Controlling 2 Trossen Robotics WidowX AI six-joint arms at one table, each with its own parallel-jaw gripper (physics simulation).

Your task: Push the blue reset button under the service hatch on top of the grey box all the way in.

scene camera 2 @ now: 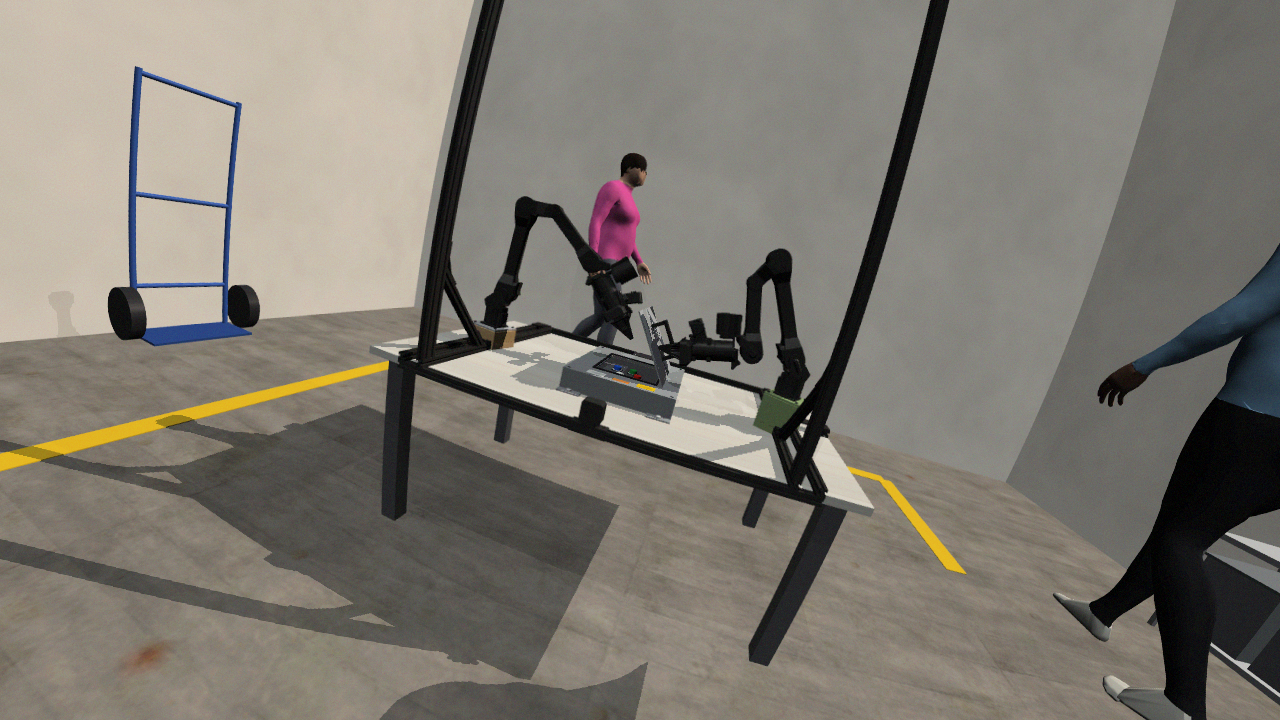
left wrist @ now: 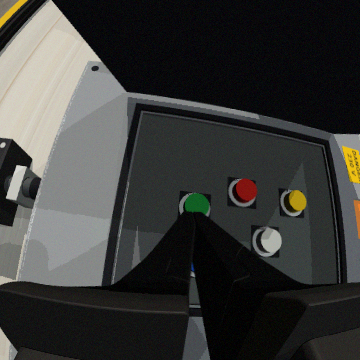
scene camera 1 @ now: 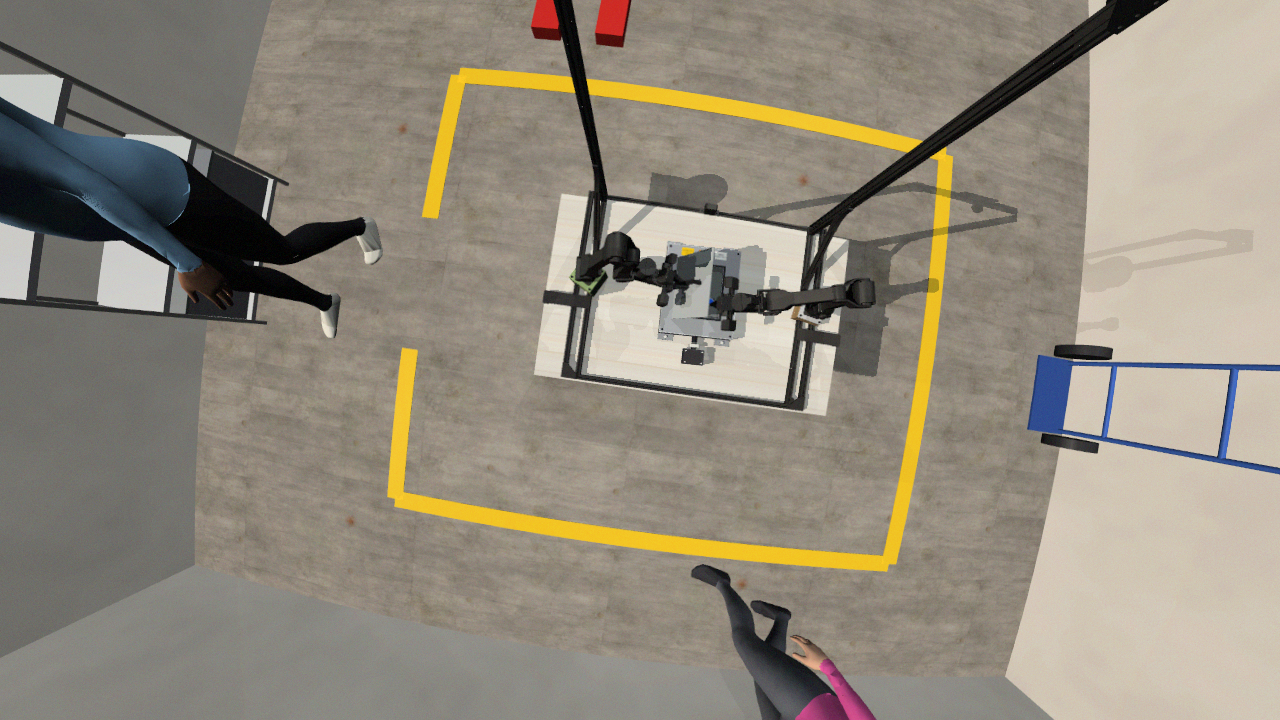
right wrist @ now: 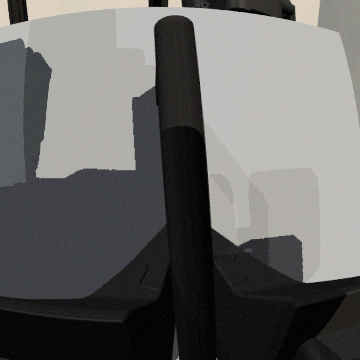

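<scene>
The grey box [scene camera 1: 734, 268] [scene camera 2: 608, 386] [left wrist: 75, 165] lies on the table, its hatch [scene camera 2: 655, 344] [right wrist: 270, 125] raised steeply. The blue button [scene camera 2: 617, 368] [left wrist: 192, 269] is mostly hidden by the left fingers in the left wrist view; its depth cannot be told. My left gripper [scene camera 2: 629, 334] [left wrist: 190, 220] is shut and empty, fingertips above the open panel; in the left wrist view they overlap the lower edge of the green button [left wrist: 197, 203]. My right gripper [right wrist: 184, 228] is shut on the hatch's dark bar handle [right wrist: 182, 175], at the hatch's outer side.
Red [left wrist: 246, 190], yellow [left wrist: 297, 201] and white [left wrist: 271, 241] buttons share the recessed panel. A small black block [scene camera 1: 692, 355] stands by the box. Black frame bars edge the table [scene camera 1: 550, 353]. A green block [scene camera 2: 776, 411] is at the right arm's base. Two people stand beyond the table.
</scene>
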